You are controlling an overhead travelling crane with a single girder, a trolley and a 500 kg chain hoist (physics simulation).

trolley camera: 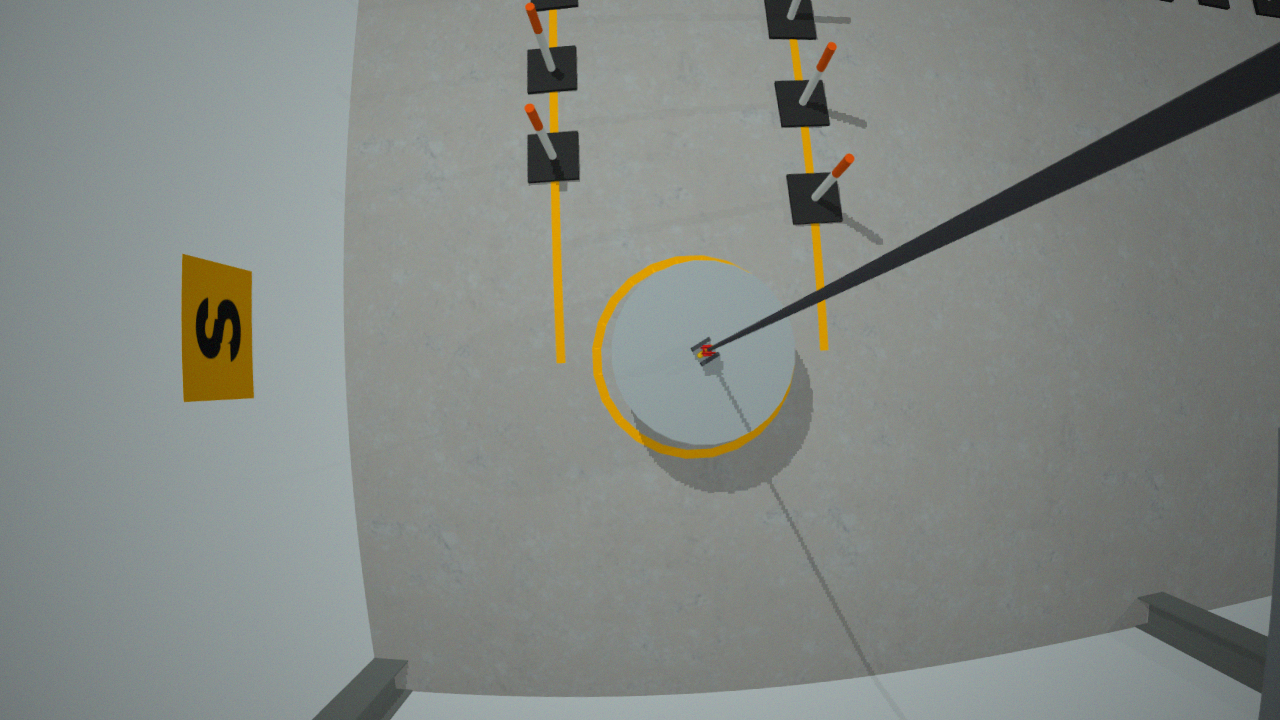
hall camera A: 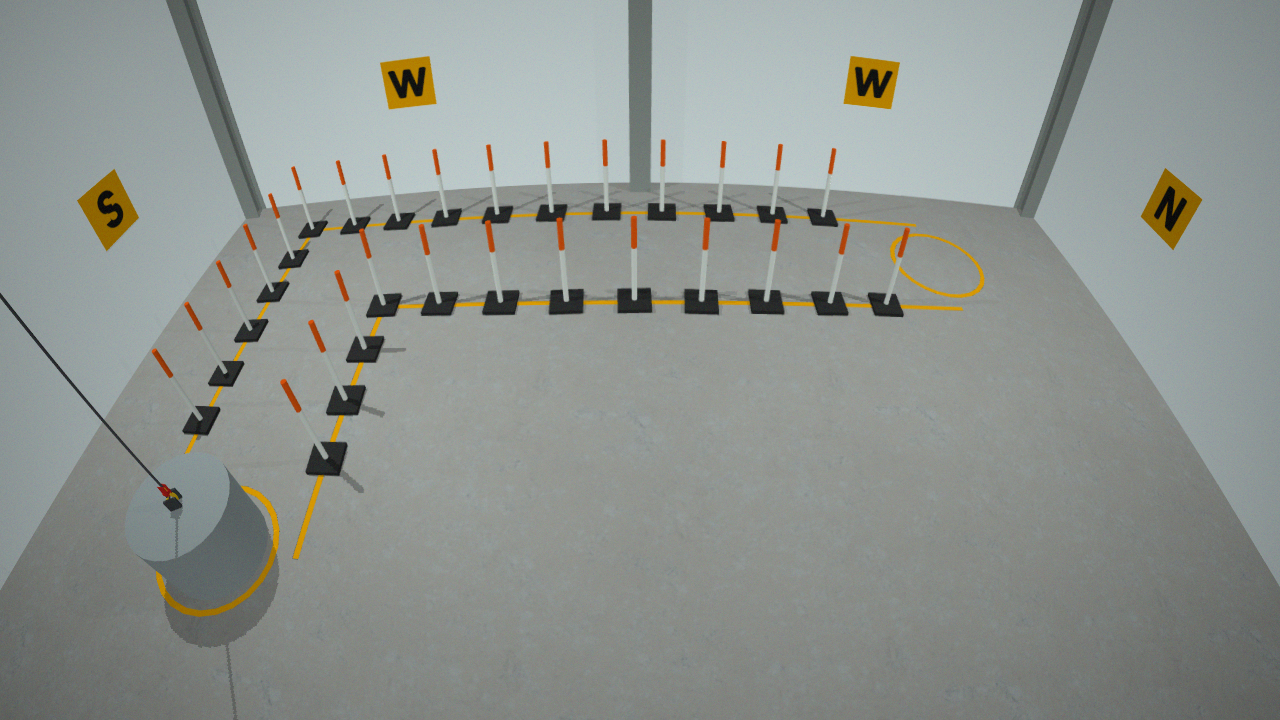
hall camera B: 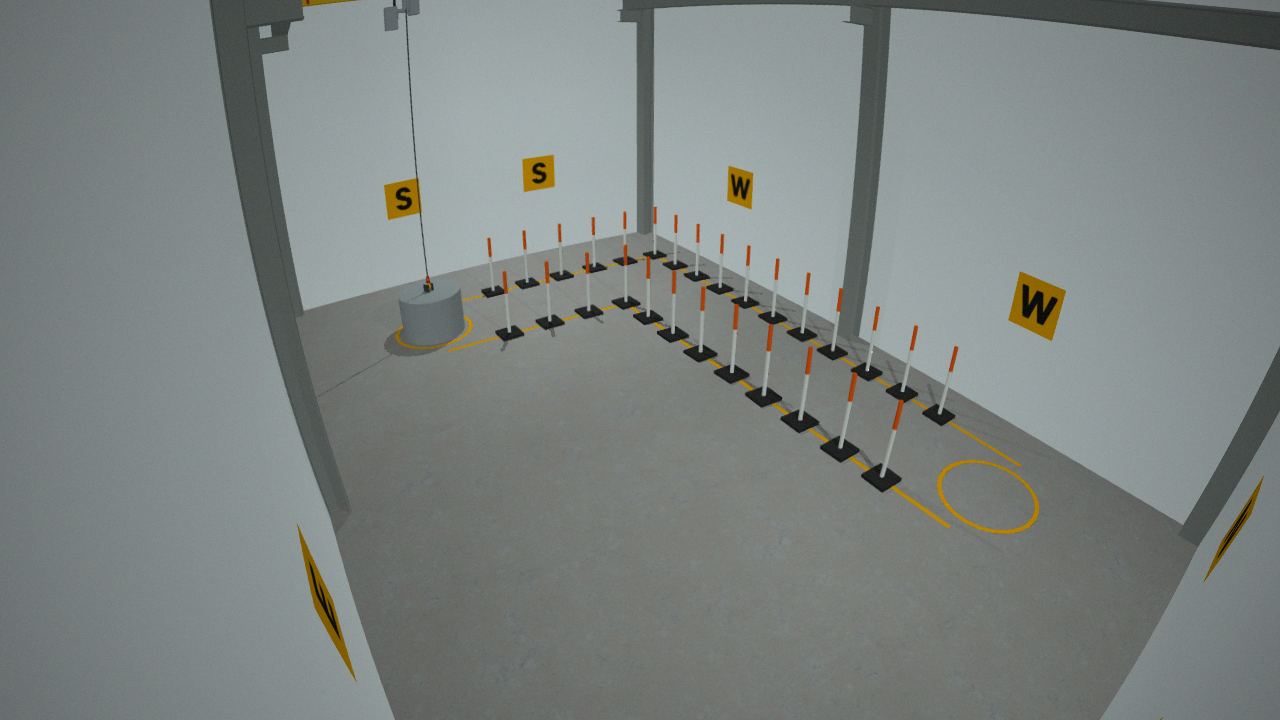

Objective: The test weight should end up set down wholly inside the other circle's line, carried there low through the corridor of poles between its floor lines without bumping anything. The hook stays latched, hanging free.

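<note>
The test weight (hall camera A: 201, 528) (hall camera B: 431, 313) (trolley camera: 680, 313), a grey cylinder, is upright over the near yellow circle (hall camera A: 205, 613) (hall camera B: 469, 332) (trolley camera: 597, 349) by the corridor's south end. Any gap under it is too small to tell. My hook (hall camera A: 171, 497) (hall camera B: 427, 285) (trolley camera: 705, 351) is latched on its top centre, on a straight rope. The other circle (hall camera A: 982, 275) (hall camera B: 1037, 504) lies at the corridor's north end, with no weight in it. Poles (hall camera A: 633, 259) (hall camera B: 702, 317) (trolley camera: 824, 181) with orange tops stand upright on black bases along both floor lines (hall camera A: 308, 514) (hall camera B: 921, 507) (trolley camera: 557, 268).
The corridor runs west from the weight, then bends north along the W wall (hall camera A: 537, 80) (hall camera B: 948, 223). The S wall (hall camera A: 53, 295) (hall camera B: 474, 116) (trolley camera: 268, 179) is beside its first leg. Steel columns (hall camera A: 639, 89) (hall camera B: 866, 179) stand along the walls.
</note>
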